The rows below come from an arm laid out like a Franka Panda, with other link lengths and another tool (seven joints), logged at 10 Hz.
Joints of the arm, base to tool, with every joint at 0 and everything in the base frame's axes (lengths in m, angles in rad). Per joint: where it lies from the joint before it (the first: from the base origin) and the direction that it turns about. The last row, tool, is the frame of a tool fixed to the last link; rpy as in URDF.
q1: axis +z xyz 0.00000 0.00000 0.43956
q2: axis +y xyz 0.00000 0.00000 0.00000
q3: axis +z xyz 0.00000 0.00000 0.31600
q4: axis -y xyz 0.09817 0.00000 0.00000
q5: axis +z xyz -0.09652 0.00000 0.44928
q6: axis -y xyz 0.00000 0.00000 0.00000
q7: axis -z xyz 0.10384 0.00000 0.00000
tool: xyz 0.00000 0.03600 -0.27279 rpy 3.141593 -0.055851 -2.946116
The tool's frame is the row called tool.
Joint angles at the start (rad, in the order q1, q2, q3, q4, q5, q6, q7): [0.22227 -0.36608 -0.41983 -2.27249 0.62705 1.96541 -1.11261]
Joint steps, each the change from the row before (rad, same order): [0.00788 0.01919 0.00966 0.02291 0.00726 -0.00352 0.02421]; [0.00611 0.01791 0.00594 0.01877 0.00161 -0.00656 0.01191]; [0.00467 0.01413 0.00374 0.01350 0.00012 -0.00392 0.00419]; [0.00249 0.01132 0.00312 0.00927 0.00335 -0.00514 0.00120]
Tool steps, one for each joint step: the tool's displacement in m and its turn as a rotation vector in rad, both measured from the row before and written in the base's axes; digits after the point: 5 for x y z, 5 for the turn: [0.00689 0.00900 0.00367 0.00144 0.01250 -0.00463]; [0.00440 0.00620 0.00064 -0.00303 0.01044 0.00405]; [0.00321 0.00413 -0.00055 -0.00433 0.00553 0.00590]; [0.00189 0.00361 -0.00092 0.00000 0.00568 0.00564]
